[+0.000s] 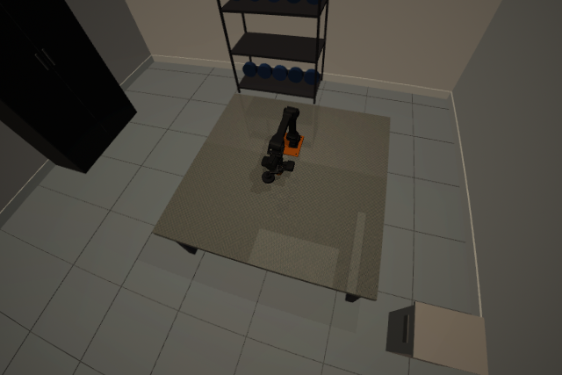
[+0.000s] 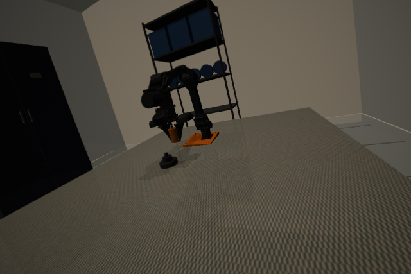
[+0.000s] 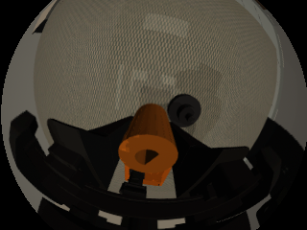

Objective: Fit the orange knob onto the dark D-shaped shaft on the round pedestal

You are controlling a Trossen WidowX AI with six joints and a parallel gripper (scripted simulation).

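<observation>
The pedestal is 2 cm behind my gripper tip, 8 cm to the right of it and 9 cm below it. The rest, counted from my gripper tip: orange knob (2 cm above).
</observation>
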